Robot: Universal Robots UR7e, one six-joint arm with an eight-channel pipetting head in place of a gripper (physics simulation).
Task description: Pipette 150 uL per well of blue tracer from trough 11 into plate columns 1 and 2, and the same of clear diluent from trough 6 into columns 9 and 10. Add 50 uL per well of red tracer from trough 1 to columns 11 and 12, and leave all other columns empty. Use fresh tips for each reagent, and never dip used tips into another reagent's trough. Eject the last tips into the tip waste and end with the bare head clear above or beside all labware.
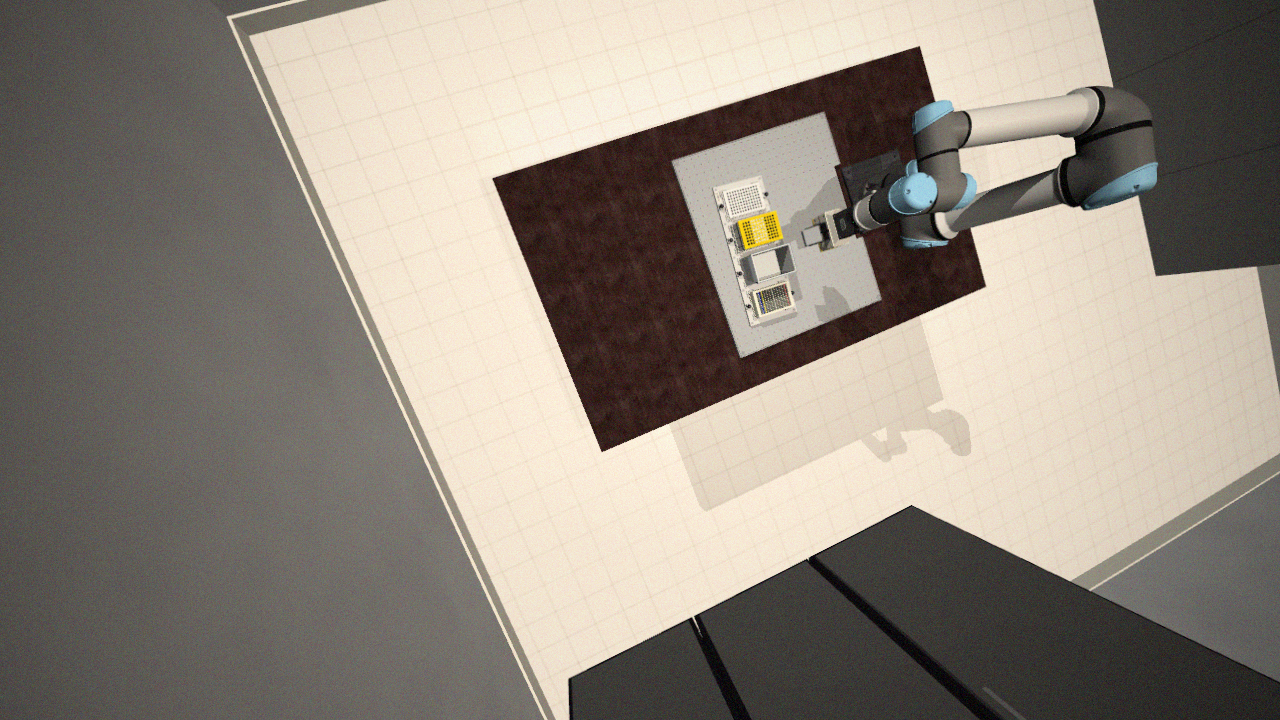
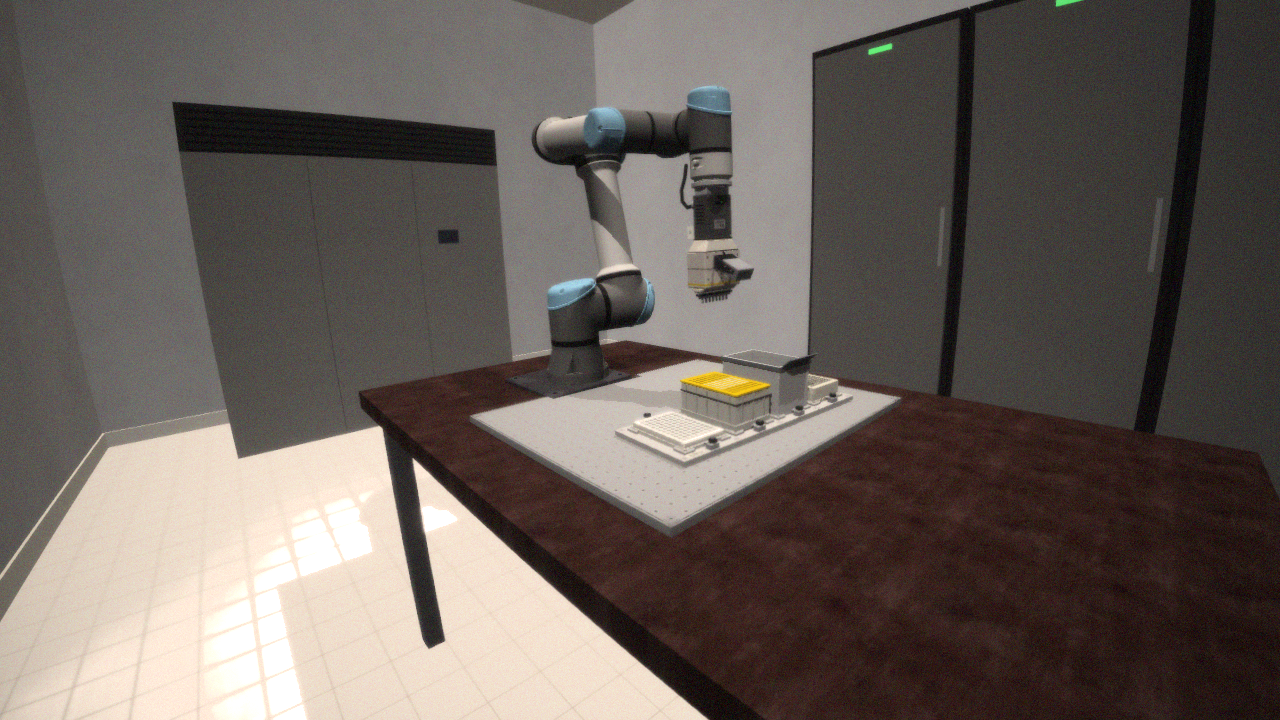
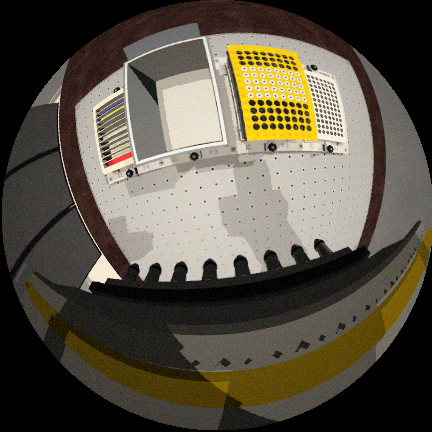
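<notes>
My pipetting head [image 1: 827, 234] [image 2: 713, 298] [image 3: 225, 270] hangs high above the board, on the robot's side of the labware. Its several short black nozzles are bare, without tips. The yellow tip rack [image 1: 759, 230] [image 2: 725, 385] [image 3: 275, 95] shows dark holes in rows at both ends and white-ringed positions between. The white plate [image 1: 743, 198] [image 2: 677, 428] [image 3: 327, 105] stands beside it; no well colour can be made out. The reservoir [image 1: 772, 300] [image 2: 821, 387] [image 3: 101, 135] has a red trough [image 3: 120, 160] near one end and blue and yellow troughs towards the other; the waste bin partly hides it.
The tall grey tip waste bin [image 1: 785, 261] [image 2: 787, 385] [image 3: 142, 115] stands between tip rack and reservoir. The labware stands in one row on a pale carrier with black knobs. The perforated grey board [image 1: 707, 179] [image 2: 572, 447] [image 3: 190, 215] lies on the dark table [image 1: 572, 268] [image 2: 984, 537].
</notes>
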